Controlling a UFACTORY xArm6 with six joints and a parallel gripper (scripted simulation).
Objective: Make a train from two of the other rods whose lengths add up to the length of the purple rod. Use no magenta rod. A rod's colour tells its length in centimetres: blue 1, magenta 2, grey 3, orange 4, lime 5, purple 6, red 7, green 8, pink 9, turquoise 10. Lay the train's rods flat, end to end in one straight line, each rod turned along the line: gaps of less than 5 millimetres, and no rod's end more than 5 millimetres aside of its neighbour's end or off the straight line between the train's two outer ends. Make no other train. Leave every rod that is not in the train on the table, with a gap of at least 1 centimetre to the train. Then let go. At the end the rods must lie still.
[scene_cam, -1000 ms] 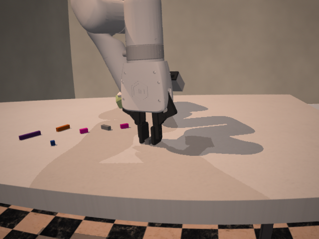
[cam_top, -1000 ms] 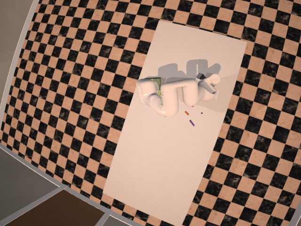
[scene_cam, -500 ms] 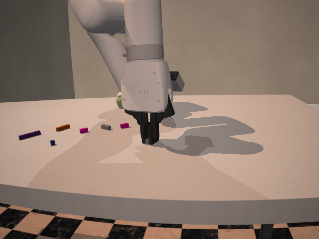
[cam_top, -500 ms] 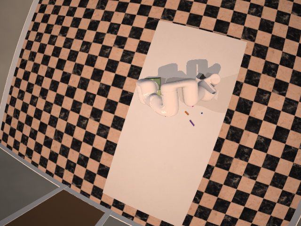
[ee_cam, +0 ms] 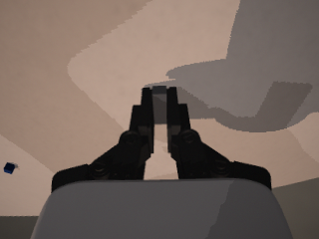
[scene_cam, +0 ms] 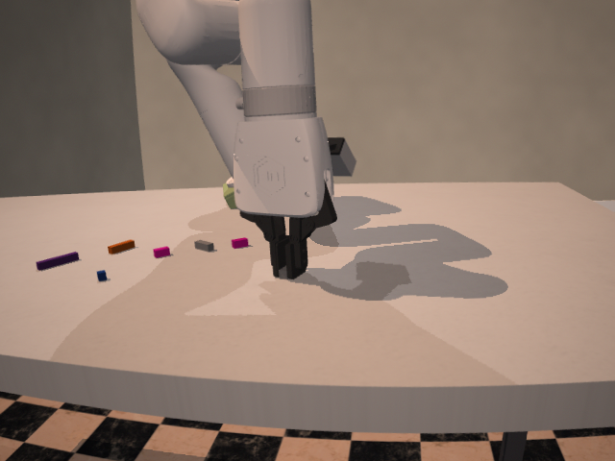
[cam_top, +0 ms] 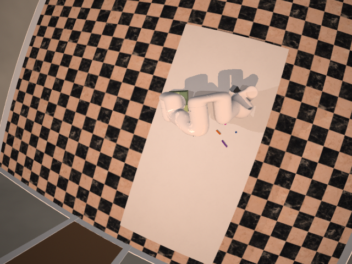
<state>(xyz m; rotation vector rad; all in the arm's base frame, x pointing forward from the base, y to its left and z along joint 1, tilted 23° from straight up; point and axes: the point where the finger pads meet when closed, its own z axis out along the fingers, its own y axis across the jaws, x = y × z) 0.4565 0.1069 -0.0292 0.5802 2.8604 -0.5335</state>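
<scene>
The small blue rod lies 1 cm ahead of my hand, 23 cm to the right of it and 2 cm below it. Round my hand: purple rod (5 cm behind, 33 cm to the right, 2 cm below); then orange rod (12 cm behind, 25 cm to the right, 2 cm below).
</scene>
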